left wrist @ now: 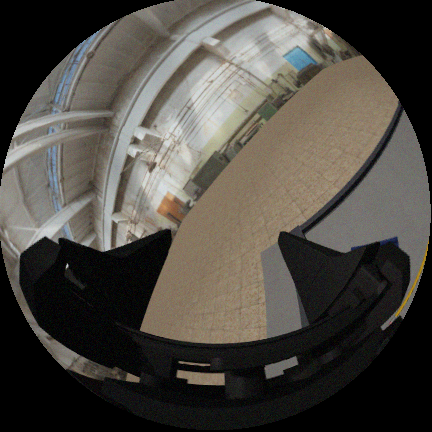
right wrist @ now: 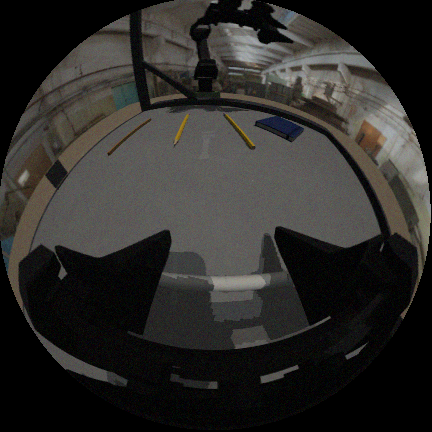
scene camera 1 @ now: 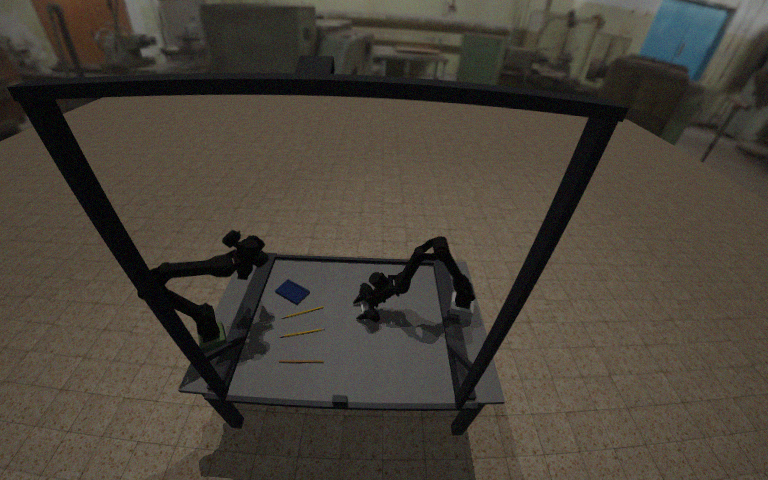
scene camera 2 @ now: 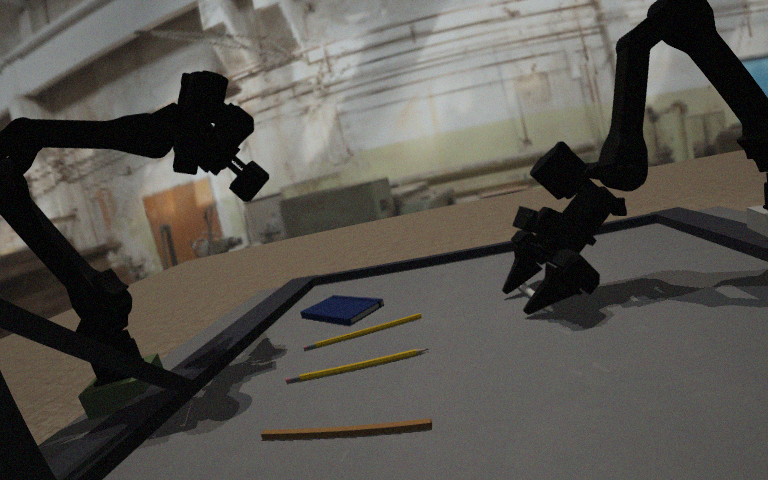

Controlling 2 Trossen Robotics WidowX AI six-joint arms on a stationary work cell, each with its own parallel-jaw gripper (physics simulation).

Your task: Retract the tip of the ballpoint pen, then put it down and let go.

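Frame: origin at the left arm's base, x back, y right, z up, level; millimetres.
Where they show: left gripper, between the fingertips: (left wrist: 226, 236) (scene camera 2: 234, 162); right gripper, between the fingertips: (right wrist: 223, 234) (scene camera 1: 355, 311) (scene camera 2: 514, 302); left arm's base, origin of its link: (right wrist: 204, 91) (scene camera 1: 210, 334); right arm's base, origin of its link: (scene camera 1: 462, 302).
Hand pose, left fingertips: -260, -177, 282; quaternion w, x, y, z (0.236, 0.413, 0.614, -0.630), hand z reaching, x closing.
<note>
Things, the pixels of their top centre, and the offset from my left fingertips, as dx, dy, dz. Level surfaces: height alone.
- pen, centre of its top: (right wrist: 241, 282) (scene camera 2: 533, 290) (scene camera 1: 362, 307) -369, +323, -308
- grey table, height of its surface: dz -322
- blue notebook, centre of its top: (scene camera 2: 340, 305) (right wrist: 283, 123) (scene camera 1: 292, 290) -121, +80, -310
- orange-brown stick, centre of its top: (scene camera 2: 340, 428) (right wrist: 131, 131) (scene camera 1: 301, 361) -36, +439, -315
The pen (scene camera 1: 364, 308) (scene camera 2: 527, 289) (right wrist: 239, 283) shows as a pale grey-white barrel lying crosswise between the fingers of my right gripper (scene camera 1: 357, 310) (scene camera 2: 516, 301) (right wrist: 223, 234). The gripper is open, low over the table, its fingers spread wide along the barrel. Both pen ends are hidden behind the fingers, so the tip and the button cannot be seen. Whether the barrel rests fully on the table is hard to tell. My left gripper (scene camera 1: 252, 266) (scene camera 2: 219, 172) (left wrist: 226, 236) is open and empty, raised above the table's left side, far from the pen.
On the grey table (scene camera 1: 390, 367) (scene camera 2: 566, 407) (right wrist: 200, 200) lie a blue notebook (scene camera 1: 292, 291) (scene camera 2: 342, 310) (right wrist: 280, 128), two yellow pencils (scene camera 1: 303, 312) (scene camera 2: 356, 365) and an orange-brown stick (scene camera 1: 301, 361) (scene camera 2: 346, 430) (right wrist: 129, 136), all left of the pen in the scene views. A dark frame (scene camera 1: 543, 237) stands around the table.
</note>
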